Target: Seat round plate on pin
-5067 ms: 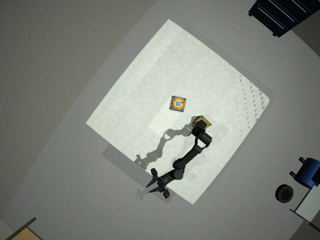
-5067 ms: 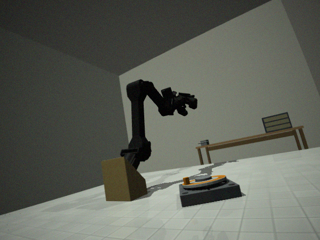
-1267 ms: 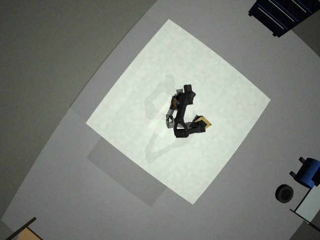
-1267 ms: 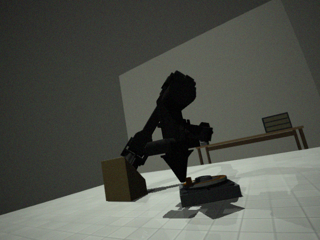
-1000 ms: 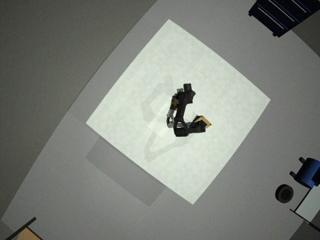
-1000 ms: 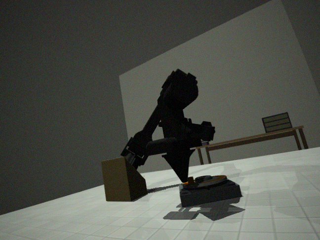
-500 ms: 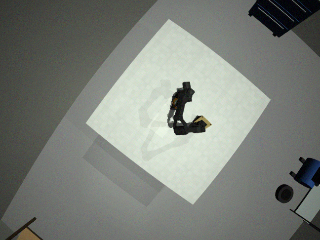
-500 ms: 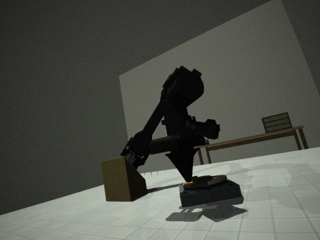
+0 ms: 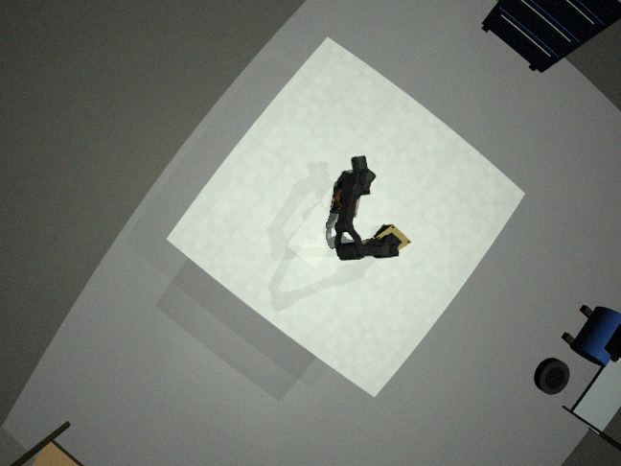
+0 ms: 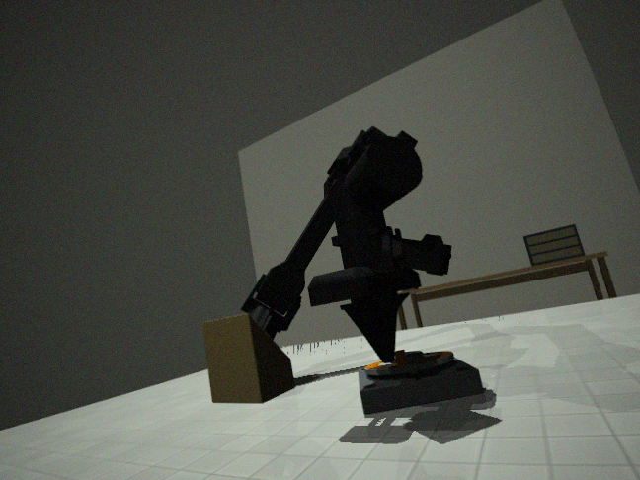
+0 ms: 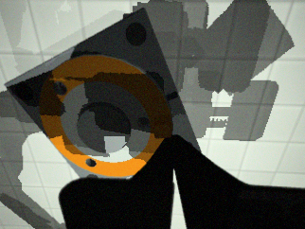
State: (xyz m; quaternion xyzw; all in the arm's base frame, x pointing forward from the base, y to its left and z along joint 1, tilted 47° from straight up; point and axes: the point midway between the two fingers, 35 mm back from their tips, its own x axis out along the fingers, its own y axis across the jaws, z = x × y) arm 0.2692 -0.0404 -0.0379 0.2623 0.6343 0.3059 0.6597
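Right now the round plate is 3 cm to the left of my gripper tip, 1 cm below it and 1 cm ahead of it. Also, from my gripper tip: dark square base: 5 cm to the left, 2 cm below.
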